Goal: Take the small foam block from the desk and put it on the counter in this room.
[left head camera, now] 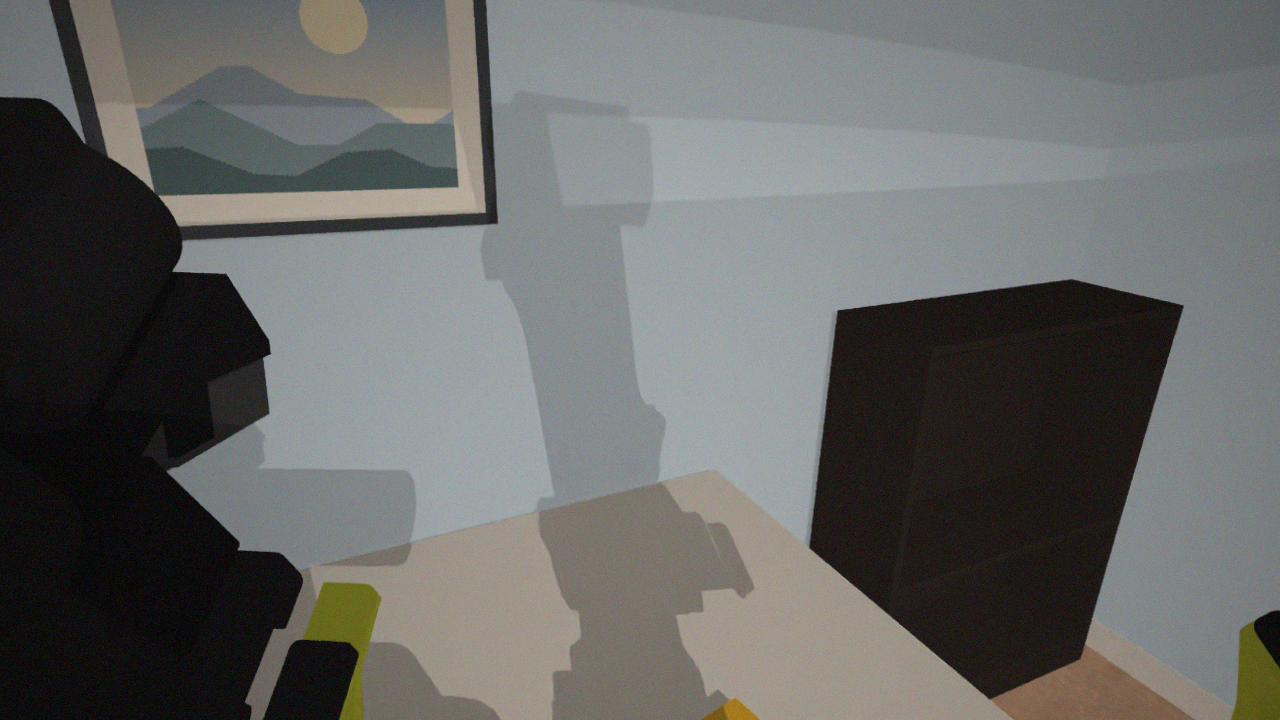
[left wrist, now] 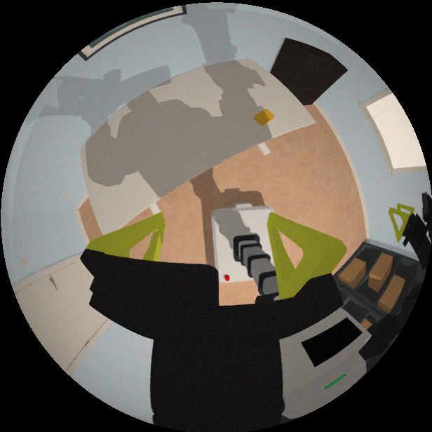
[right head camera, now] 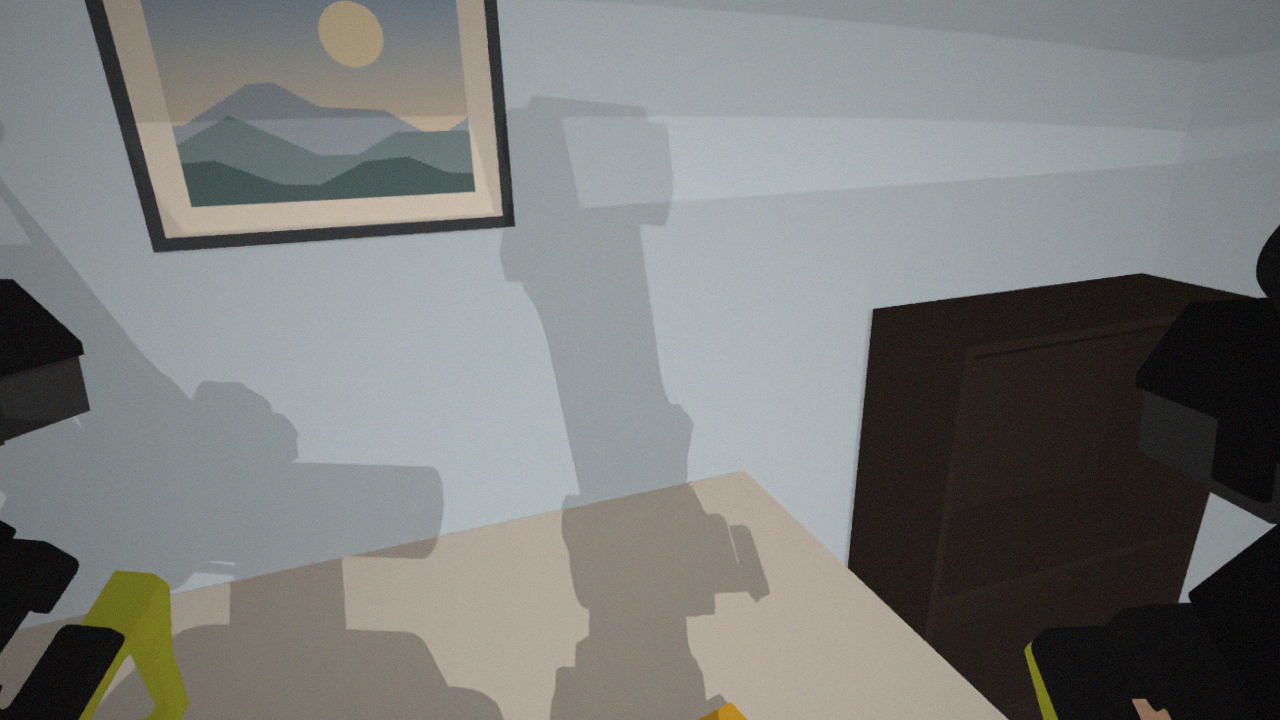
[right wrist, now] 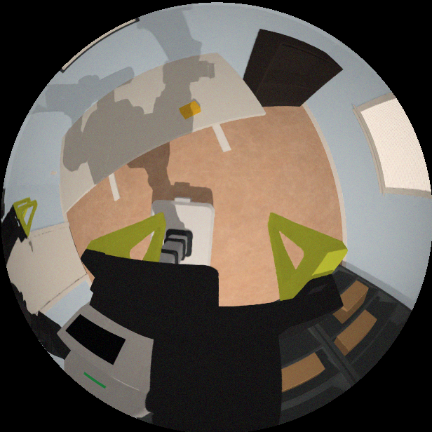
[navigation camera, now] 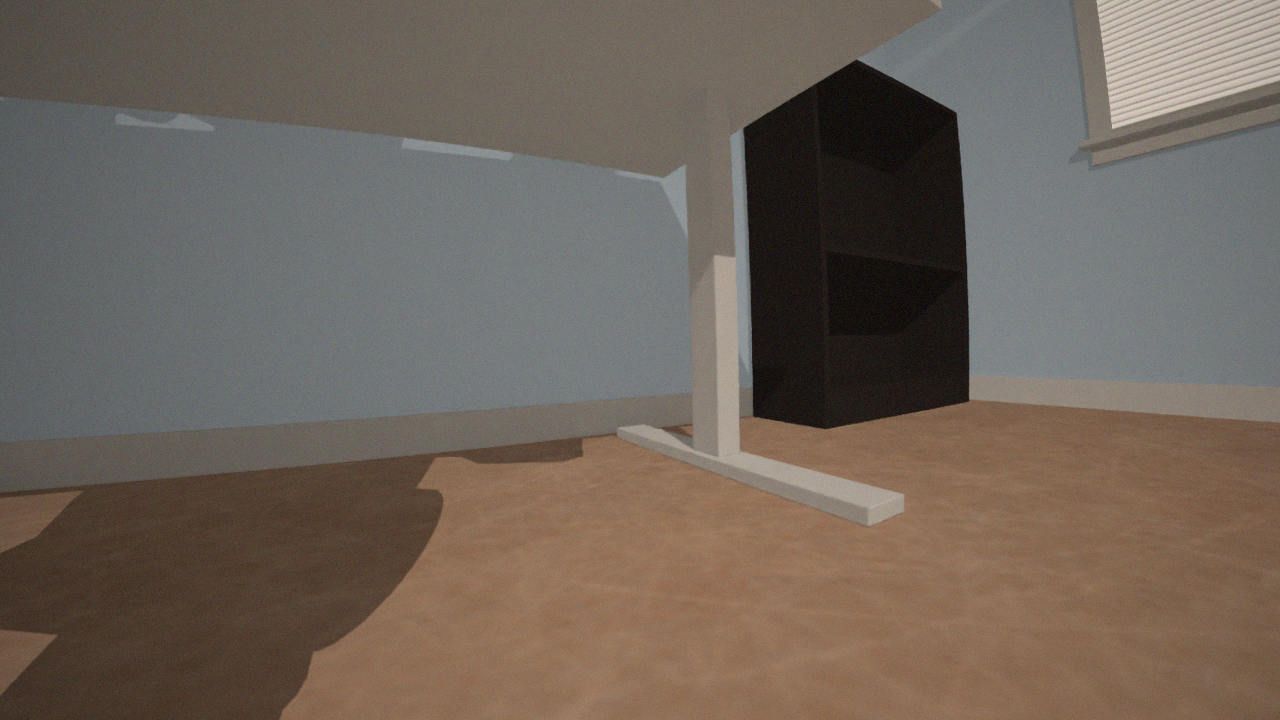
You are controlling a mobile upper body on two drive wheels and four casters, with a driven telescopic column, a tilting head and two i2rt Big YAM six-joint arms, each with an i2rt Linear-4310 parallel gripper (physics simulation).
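Observation:
The small orange-yellow foam block rests on the pale desk, near its front edge and toward its right end. Both head views cut it off at the bottom. My left gripper is open and empty, apart from the block, on the near side of the desk. My right gripper is also open and empty, apart from the block, on the near side of the desk. I cannot make out a counter in these views.
A dark bookcase stands beyond the desk's right end. A desk leg with a long foot stands ahead of the base. Brown boxes sit on dark shelving at the lower right of the wrist views.

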